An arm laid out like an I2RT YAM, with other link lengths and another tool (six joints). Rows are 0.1 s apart.
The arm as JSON. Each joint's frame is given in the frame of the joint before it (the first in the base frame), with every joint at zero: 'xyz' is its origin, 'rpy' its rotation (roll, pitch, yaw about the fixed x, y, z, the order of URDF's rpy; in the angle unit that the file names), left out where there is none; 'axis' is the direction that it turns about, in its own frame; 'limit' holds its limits. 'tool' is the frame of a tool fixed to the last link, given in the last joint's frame.
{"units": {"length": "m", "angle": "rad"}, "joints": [
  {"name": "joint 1", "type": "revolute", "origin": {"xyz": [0.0, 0.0, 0.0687]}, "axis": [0.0, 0.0, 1.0], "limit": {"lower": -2.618, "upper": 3.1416}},
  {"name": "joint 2", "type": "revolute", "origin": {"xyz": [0.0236, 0.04, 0.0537]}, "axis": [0.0, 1.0, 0.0], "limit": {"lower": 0.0, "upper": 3.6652}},
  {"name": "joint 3", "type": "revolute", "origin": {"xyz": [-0.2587, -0.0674, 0.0]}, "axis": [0.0, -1.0, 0.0], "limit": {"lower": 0.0, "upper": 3.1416}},
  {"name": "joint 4", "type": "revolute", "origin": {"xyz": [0.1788, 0.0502, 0.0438]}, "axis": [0.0, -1.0, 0.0], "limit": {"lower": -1.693, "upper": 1.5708}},
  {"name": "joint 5", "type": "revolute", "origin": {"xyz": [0.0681, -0.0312, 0.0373]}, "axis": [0.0, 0.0, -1.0], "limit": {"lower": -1.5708, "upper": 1.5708}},
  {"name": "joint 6", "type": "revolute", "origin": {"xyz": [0.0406, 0.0, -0.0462]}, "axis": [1.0, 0.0, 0.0], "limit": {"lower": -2.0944, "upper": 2.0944}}
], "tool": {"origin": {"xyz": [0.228, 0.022, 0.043], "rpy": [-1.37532, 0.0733, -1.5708]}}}
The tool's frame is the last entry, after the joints.
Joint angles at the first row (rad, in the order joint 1, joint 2, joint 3, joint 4, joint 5, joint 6):
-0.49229, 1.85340, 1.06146, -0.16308, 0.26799, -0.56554
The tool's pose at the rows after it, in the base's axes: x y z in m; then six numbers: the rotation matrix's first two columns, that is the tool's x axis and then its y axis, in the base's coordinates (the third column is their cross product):
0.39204 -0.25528 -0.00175 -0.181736 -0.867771 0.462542 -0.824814 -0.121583 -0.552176
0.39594 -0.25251 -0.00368 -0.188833 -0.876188 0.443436 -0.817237 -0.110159 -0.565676
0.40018 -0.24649 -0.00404 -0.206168 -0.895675 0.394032 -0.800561 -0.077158 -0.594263
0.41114 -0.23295 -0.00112 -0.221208 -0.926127 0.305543 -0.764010 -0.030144 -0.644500
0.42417 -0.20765 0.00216 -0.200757 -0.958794 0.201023 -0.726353 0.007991 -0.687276
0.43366 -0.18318 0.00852 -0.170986 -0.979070 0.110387 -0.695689 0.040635 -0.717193
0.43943 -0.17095 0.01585 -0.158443 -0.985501 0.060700 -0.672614 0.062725 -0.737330
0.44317 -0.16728 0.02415 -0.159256 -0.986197 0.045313 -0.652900 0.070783 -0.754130
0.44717 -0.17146 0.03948 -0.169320 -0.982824 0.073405 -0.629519 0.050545 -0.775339
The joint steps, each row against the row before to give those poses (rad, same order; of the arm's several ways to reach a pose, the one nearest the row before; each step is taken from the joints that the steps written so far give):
-0.00076, 0.03889, 0.00037, 0.03775, -0.00038, 0.00115
-0.00115, 0.00916, 0.00230, 0.00648, -0.01908, 0.01373
-0.01221, 0.00154, 0.00536, -0.00764, -0.05074, 0.02823
-0.01641, 0.00002, 0.00724, -0.00339, -0.09575, 0.04043
-0.00418, -0.00117, 0.00112, -0.00458, -0.11596, 0.03167
-0.00002, -0.00763, -0.00002, -0.00990, -0.10034, 0.02402
-0.00035, -0.00954, -0.00224, 0.00109, -0.05453, 0.01910
0.00189, -0.01600, -0.00686, 0.01069, -0.01794, 0.01487
0.00878, -0.03434, -0.00424, 0.01339, 0.02175, 0.00496

